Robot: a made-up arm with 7 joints.
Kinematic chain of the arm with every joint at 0, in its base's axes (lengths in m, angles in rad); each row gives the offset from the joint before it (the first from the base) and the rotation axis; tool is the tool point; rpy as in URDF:
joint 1: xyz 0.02 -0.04 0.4 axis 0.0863 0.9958 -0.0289
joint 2: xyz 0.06 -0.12 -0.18 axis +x
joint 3: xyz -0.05 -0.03 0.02 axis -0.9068 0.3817 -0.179
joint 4: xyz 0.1 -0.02 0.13 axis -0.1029 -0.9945 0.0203
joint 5: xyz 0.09 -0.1 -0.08 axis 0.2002 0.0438 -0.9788
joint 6: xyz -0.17 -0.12 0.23 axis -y
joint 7: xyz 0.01 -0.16 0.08 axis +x
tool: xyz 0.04 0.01 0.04 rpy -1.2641 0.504 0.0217
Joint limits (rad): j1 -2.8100..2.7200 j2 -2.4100..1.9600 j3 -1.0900..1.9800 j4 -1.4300..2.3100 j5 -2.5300..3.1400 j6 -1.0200..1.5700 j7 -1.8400..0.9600
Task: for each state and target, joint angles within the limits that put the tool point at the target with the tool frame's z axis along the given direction. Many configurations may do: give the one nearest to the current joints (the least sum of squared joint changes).
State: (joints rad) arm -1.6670 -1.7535 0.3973 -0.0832 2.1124 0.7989 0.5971
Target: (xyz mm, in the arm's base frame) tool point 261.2 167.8 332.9 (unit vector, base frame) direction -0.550 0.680 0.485
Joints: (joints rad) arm -1.9659 -1.2317 0.3218 0.3437 1.8627 0.5710 -0.0242
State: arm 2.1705 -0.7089 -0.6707 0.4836 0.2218 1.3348 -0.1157
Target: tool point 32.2 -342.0 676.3 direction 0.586 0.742 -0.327
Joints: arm 2.4202 -0.4649 -0.6061 0.8013 0.9155 1.5478 0.1385
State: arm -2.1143 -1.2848 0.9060 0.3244 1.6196 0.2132 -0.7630
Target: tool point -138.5 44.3 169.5 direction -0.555 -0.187 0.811
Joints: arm -2.7525 -0.5497 0.2702 -0.5225 1.2726 0.2466 -0.4960
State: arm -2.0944 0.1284 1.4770 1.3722 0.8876 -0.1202 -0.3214
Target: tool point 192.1 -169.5 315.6 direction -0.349 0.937 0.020
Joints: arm -2.1920 -0.0293 1.3134 1.3635 1.6186 0.4351 -0.0965
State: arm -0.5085 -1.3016 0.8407 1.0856 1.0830 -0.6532 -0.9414
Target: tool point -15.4 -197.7 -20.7 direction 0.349 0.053 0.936
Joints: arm 0.1383 -2.3006 1.7202 0.4869 1.5315 -0.4971 -1.4728
